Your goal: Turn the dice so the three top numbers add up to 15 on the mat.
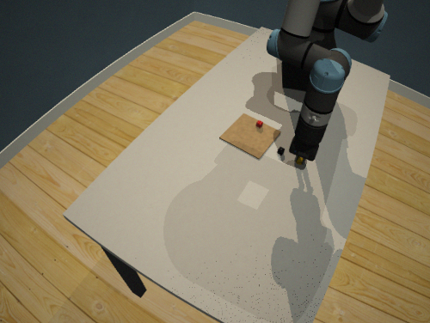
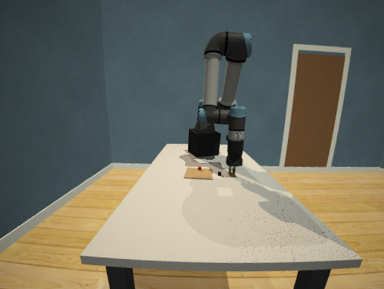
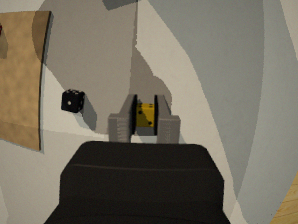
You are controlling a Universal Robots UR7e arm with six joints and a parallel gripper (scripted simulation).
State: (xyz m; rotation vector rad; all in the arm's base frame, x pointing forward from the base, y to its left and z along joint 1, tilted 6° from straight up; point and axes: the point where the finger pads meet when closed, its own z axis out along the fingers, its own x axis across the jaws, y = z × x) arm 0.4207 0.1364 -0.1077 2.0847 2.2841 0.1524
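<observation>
Right now my hand is 10 mm short of the yellow die and 10 mm above it. Also, from my hand: black die: 60 mm to the right, 10 mm below; red die: 60 mm behind, 170 mm to the right, 10 mm below; brown mat: 10 mm behind, 170 mm to the right, 20 mm below.
</observation>
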